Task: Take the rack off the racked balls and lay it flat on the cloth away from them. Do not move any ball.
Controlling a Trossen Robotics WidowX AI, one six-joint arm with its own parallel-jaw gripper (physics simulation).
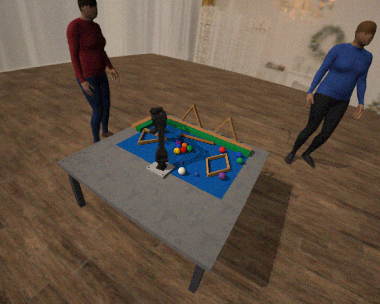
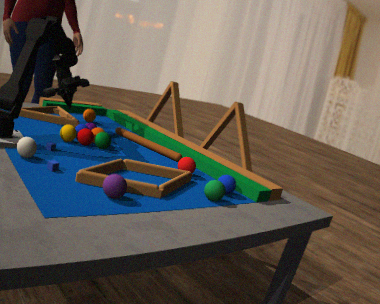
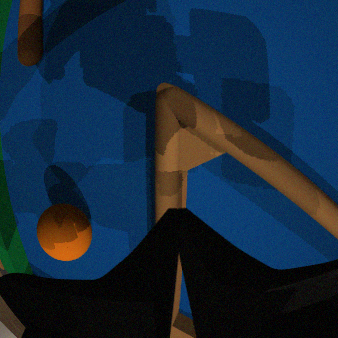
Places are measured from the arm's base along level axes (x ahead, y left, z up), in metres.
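Pixels of known places: gripper, fingertip midpoint: [image 2: 69, 108] [image 3: 176, 216]; arm's base, origin of the base link: [image 1: 161, 167] [image 2: 0, 135].
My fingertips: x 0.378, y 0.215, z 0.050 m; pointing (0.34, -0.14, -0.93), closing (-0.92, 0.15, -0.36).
Observation:
For each thing: its middle in the pictures, then the offset to it from my fingertips. Level surfaces: height alone.
- wooden triangle rack, body centre: [image 3: 226, 302] [image 2: 52, 113] [image 1: 148, 134] dx -0.015, dy +0.113, dz -0.049 m
- blue cloth, its level: dz -0.064 m
- lone orange ball, body centre: [image 3: 63, 231] [image 2: 89, 115] dx +0.134, dy +0.039, dz -0.036 m
- wooden diamond frame, body centre: [image 2: 139, 176] [image 1: 217, 164] dx -0.121, dy -0.592, dz -0.049 m
- cue stick, body centre: [image 2: 146, 143] [image 1: 196, 139] dx +0.164, dy -0.310, dz -0.050 m
- white ball, body centre: [image 2: 26, 147] [image 1: 182, 170] dx -0.358, dy -0.373, dz -0.036 m
The wooden triangle rack [image 1: 149, 141] [image 2: 56, 119] [image 3: 268, 164] lies flat on the blue cloth [image 1: 216, 187] [image 2: 68, 199] [image 3: 285, 50] at its far left, apart from the balls. The racked balls [image 1: 183, 147] [image 2: 86, 134] sit in a tight cluster in the middle of the cloth with no rack around them. A lone orange ball [image 2: 89, 115] [image 3: 64, 232] lies between the rack and the green cushion. My gripper [image 1: 153, 131] [image 2: 69, 103] [image 3: 176, 216] is shut and empty, its tips just above one bar of the rack.
A wooden diamond frame [image 1: 218, 157] [image 2: 152, 169], a cue stick [image 1: 196, 139] [image 2: 148, 143], a white ball [image 1: 181, 171] and loose balls lie on the cloth. A green cushion [image 1: 207, 136] [image 2: 207, 164] with two upright triangles [image 1: 196, 116] [image 2: 243, 136] bounds the far side. Two people [image 1: 89, 60] [image 1: 327, 99] stand nearby.

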